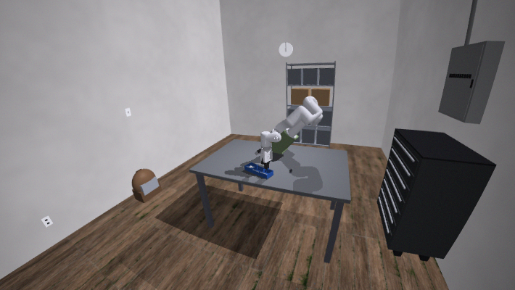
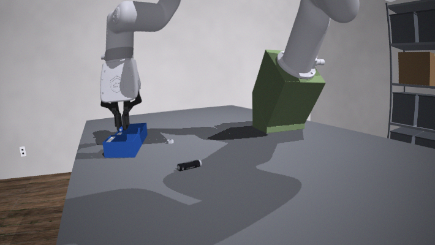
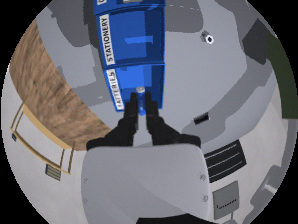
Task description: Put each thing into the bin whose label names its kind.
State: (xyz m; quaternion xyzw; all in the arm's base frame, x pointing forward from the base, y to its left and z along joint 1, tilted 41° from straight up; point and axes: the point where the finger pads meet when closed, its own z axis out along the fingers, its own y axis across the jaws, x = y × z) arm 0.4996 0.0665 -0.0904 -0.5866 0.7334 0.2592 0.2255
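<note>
Right now my hand is 16 cm to the right of the black battery, 14 cm past it and 7 cm above it. Round my hand: blue bin (8 cm to the right, 6 cm below, 1 cm behind); small nut (13 cm behind, 8 cm below, 6 cm to the right); blue battery (2 cm below).
</note>
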